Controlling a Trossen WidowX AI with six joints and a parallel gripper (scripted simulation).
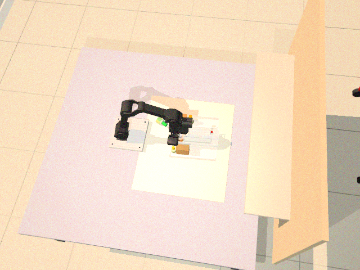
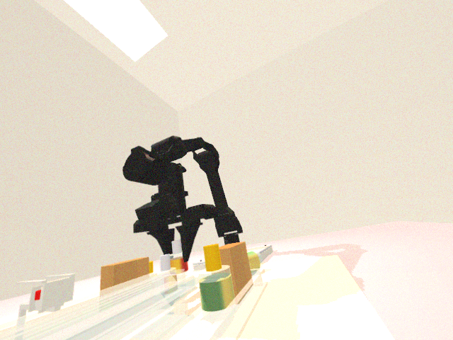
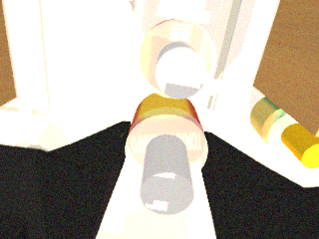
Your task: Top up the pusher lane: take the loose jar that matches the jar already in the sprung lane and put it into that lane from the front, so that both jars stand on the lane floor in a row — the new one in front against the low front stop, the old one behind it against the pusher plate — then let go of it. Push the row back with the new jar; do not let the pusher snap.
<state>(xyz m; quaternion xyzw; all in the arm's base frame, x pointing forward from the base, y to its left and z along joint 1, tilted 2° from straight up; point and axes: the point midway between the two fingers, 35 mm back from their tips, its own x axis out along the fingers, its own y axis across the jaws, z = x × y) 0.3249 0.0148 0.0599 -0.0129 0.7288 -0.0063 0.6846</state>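
Right now my gripper tip is 15 cm short of the clear lane rack, 3 cm to the right of it and 3 cm above it. The rest, counted from my gripper tip: red marker: 22 cm ahead, 4 cm to the left, 2 cm above; then tall shelf wall: 62 cm ahead, 5 cm to the right, 35 cm above.
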